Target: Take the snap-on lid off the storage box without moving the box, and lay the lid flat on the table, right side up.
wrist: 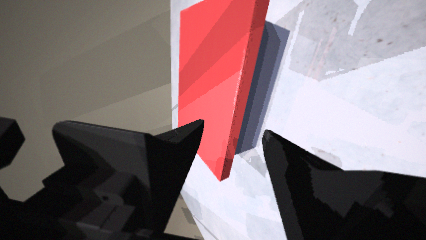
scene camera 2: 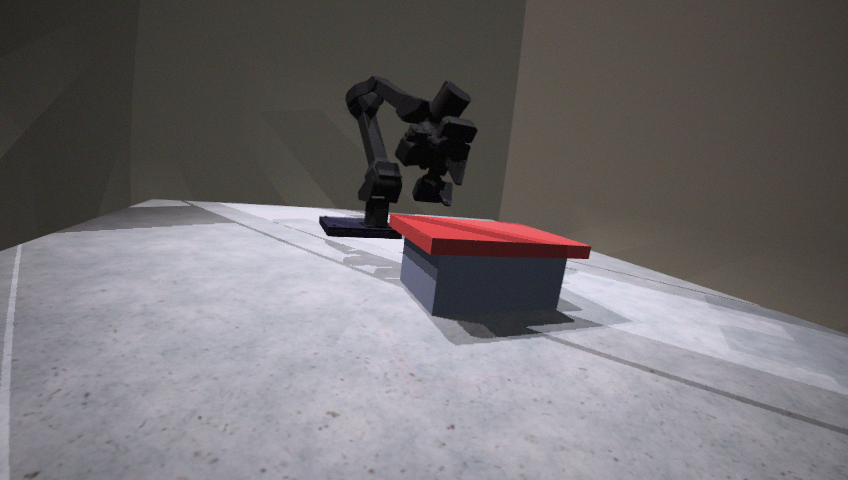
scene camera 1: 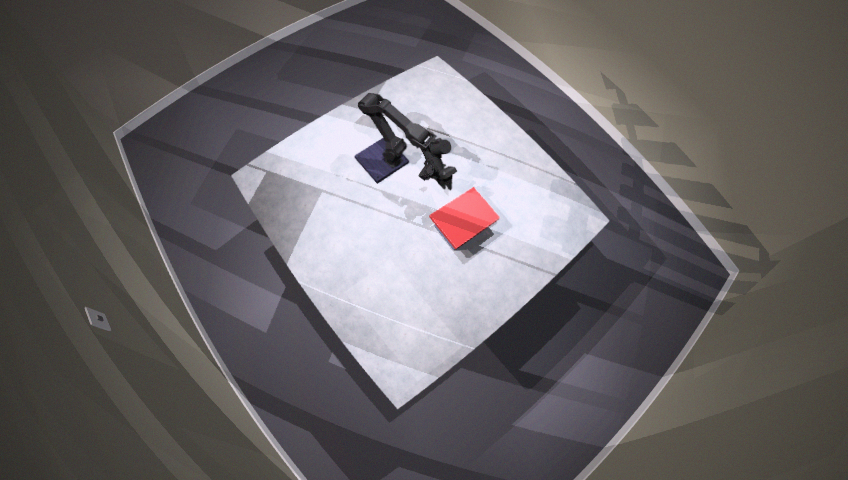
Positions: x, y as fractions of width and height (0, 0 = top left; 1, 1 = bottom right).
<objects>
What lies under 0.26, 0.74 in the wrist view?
The gripper.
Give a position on a red lid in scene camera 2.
At 0.52, 0.49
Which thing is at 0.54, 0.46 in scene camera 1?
A red lid.
</objects>
